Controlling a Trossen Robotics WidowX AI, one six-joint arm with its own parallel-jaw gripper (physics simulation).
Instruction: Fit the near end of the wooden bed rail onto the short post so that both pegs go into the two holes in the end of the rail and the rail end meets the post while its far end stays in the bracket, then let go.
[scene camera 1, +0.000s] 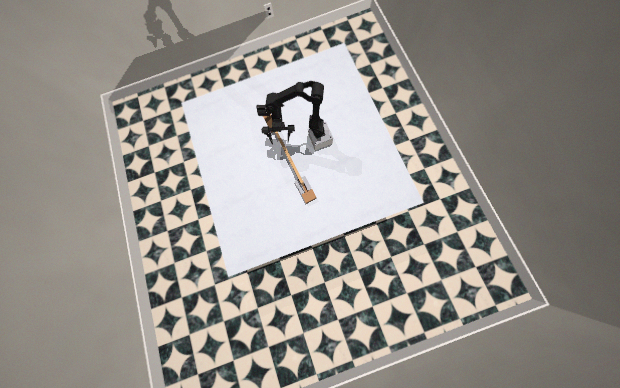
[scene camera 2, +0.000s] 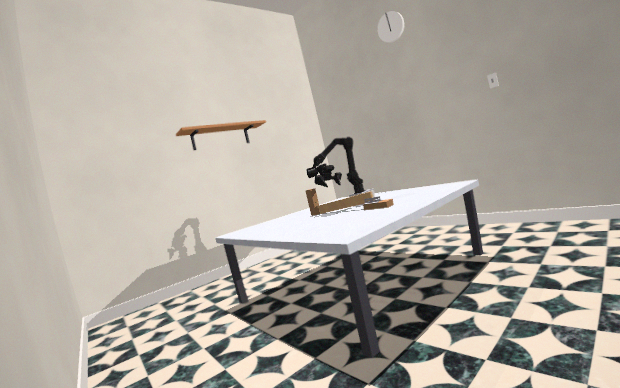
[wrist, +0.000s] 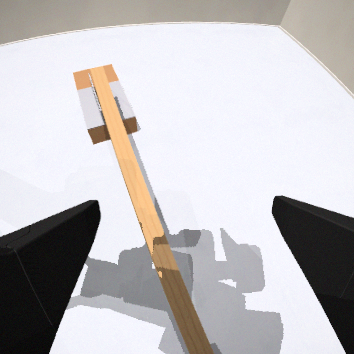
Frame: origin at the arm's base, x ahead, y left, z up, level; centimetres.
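Seen in the pictures: gripper, fingertip midpoint: (scene camera 1: 280, 143) (scene camera 2: 334, 185) (wrist: 187, 206); arm's base at its link origin: (scene camera 1: 319, 132) (scene camera 2: 359, 192).
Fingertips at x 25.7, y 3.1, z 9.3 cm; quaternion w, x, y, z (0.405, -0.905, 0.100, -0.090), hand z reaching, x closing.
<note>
Offsets run from my fingertips to a thing's top centre. "*": to the spot under its first point. Level surfaces: height alone.
The wooden rail {dz -7.3, dx -1.8, dy +3.6 cm} (scene camera 1: 293, 164) (scene camera 2: 345, 202) (wrist: 131, 172) slopes, its near end low by the foot of the upright post {* dz -7.6, dx +4.4, dy -19.8 cm} (scene camera 2: 312, 201) and its far end higher, in the grey bracket {* dz -13.6, dx -6.7, dy +24.3 cm} (wrist: 90, 106) on a wooden block {dz -13.8, dx -4.9, dy +28.1 cm} (scene camera 1: 309, 196) (scene camera 2: 378, 204) (wrist: 81, 81). In scene camera 1 the arm partly covers the post. The wrist view does not show the near end. Pegs and holes are too small or hidden to tell whether they meet. My gripper (scene camera 1: 280, 140) (scene camera 2: 332, 184) (wrist: 187, 206) is open and empty above the rail; in the wrist view the rail passes between the finger lines, nearer the left finger.
The arm's base (scene camera 1: 320, 137) stands on the white table {dz -17.3 cm} (scene camera 1: 360, 200) (scene camera 2: 290, 232) (wrist: 240, 125), beside the rail. The arm's shadow falls across the rail and the table. A wall shelf (scene camera 2: 222, 128) hangs well away from the table.
</note>
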